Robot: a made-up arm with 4 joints.
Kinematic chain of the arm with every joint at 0, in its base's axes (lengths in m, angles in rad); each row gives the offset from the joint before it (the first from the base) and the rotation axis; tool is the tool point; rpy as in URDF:
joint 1: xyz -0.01 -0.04 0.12 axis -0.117 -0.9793 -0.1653
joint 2: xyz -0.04 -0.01 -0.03 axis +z
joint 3: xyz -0.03 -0.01 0 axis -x
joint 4: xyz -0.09 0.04 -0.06 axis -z
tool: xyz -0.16 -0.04 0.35 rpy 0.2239 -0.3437 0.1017
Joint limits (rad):
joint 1: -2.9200..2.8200
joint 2: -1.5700..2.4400
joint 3: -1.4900..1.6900
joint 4: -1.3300..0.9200
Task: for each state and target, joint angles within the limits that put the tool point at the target. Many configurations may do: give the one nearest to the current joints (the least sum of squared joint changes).
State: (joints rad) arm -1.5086 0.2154 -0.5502 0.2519
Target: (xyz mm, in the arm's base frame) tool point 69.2 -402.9 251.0
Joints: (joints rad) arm -1.0932 0.3781 -0.6893 -0.6436
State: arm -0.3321 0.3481 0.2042 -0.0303
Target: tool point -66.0 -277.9 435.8
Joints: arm -0.5079 0.6026 -0.0232 -0.2905
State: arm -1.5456 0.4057 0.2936 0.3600
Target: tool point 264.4 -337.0 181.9
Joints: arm -1.6789 0.8100 -0.3141 0.0741
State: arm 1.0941 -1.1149 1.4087 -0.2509
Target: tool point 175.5 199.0 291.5
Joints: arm 0.9433 -1.5061 1.6656 -0.3567
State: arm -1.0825 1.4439 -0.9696 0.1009
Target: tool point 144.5 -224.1 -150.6
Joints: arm -1.2772 1.5601 -1.0047 -0.5208
